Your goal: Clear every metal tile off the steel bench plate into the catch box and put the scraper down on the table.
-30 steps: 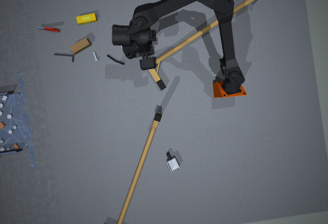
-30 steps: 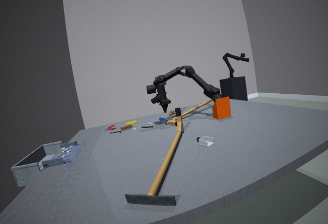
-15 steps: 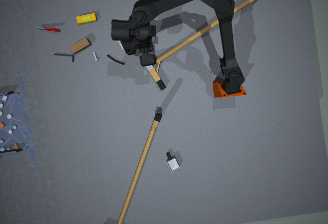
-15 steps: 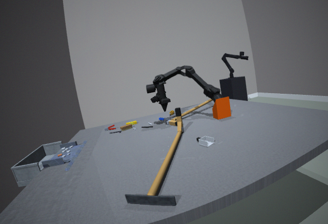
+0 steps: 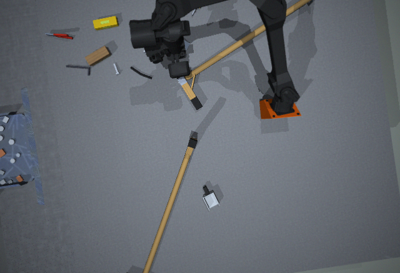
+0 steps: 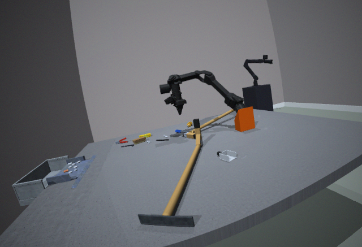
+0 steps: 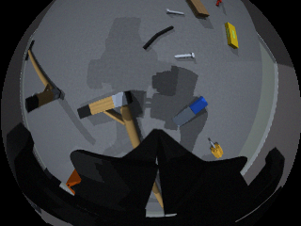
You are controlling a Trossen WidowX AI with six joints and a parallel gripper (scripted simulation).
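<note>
Now: gripper tip 16 cm short of the long scraper, 55 cm to the right of it and 8 cm above it. Round my gripper tip: yellow screwdriver (12 cm behind, 21 cm to the right, 13 cm below); then wooden block (30 cm ahead, 9 cm to the right, 13 cm below); then blue putty knife (1 cm behind, 9 cm to the right, 13 cm below).
</note>
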